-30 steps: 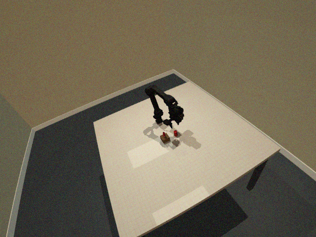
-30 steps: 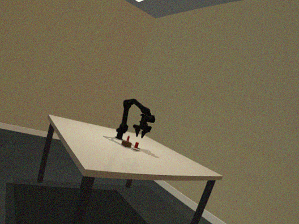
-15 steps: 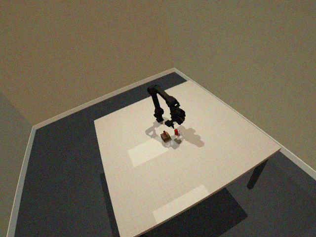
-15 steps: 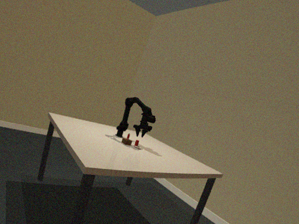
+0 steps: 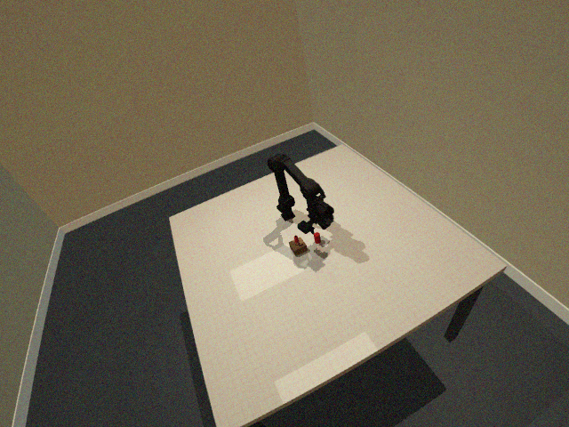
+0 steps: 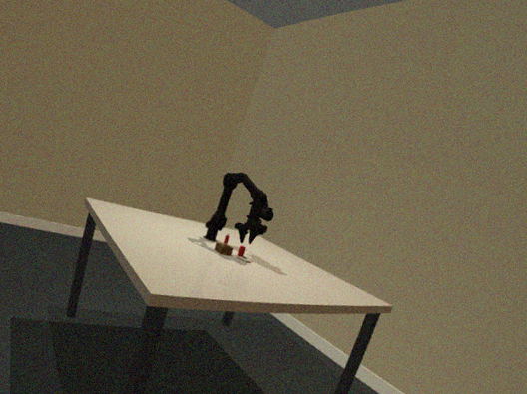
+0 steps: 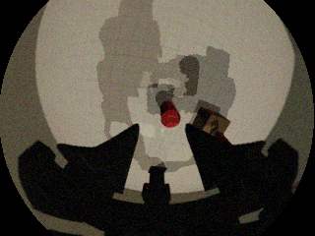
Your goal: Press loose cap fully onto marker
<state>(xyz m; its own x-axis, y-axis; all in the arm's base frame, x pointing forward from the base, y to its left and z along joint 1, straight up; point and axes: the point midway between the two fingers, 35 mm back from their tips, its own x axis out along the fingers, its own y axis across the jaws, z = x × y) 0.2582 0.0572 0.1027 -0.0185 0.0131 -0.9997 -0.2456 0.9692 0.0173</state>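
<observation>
Now: gripper tip 10 mm to the left of the red cap and 40 mm above it. From my gripper tip the other things lie so: brown holder block 10 mm behind, 120 mm to the right, 50 mm below.
</observation>
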